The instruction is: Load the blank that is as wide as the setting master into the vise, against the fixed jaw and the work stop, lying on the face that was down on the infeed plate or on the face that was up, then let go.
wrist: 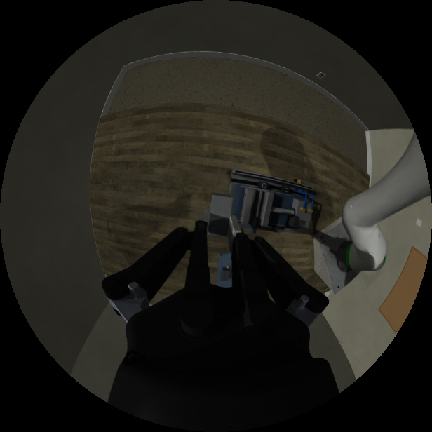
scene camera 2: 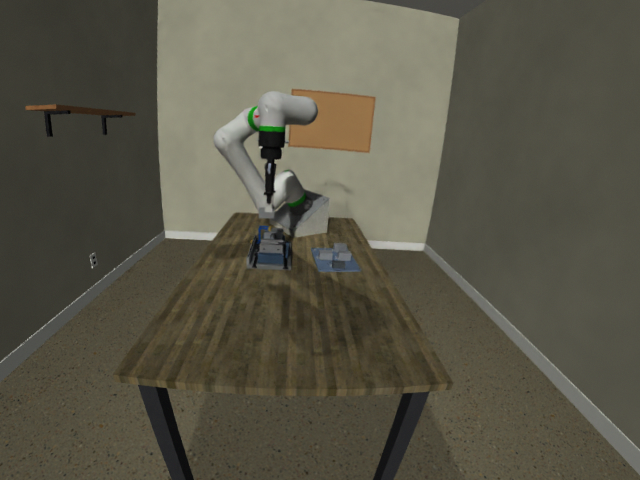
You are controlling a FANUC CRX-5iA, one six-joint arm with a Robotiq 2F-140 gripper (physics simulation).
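Places are measured from the arm's base along level axes (x ahead, y right, z down), in millimetres.
Pixels of known places: gripper, between the fingertips: [scene camera 2: 269,210]; arm's base, origin of its link: [scene camera 2: 301,207].
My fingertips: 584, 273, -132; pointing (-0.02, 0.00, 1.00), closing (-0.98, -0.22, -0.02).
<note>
For each thing: its top centre in the pictures, then the offset to it from my fingertips, as dx, dy, dz. Level surfaces: height alone.
- vise, centre of its top: [scene camera 2: 271,235] -186, -39, +168
- blue infeed plate, centre of its top: [scene camera 2: 334,258] -108, -327, +259
- wooden table, height of its surface: dz +267
My gripper [scene camera 2: 268,200] [wrist: 218,220] points down and is shut on a light grey blank. The held blank [scene camera 2: 266,211] [wrist: 221,206] hangs in the air, above the vise in the scene view and beside the vise's left end in the wrist view. The vise [scene camera 2: 270,248] [wrist: 265,207] is grey and blue, with blue and brass fittings at one end; I see no blank between its jaws. The blue infeed plate [scene camera 2: 324,266] [wrist: 225,259] carries several grey blocks, partly hidden by my fingers in the wrist view. I cannot tell which block is the setting master.
The vise and the infeed plate stand apart on the wooden table [scene camera 2: 279,330] [wrist: 150,165]. The robot's base [scene camera 2: 315,219] [wrist: 330,260] stands behind them at the far end. A wall shelf [scene camera 2: 82,110] is at the left and a cork board [scene camera 2: 333,121] hangs on the back wall.
</note>
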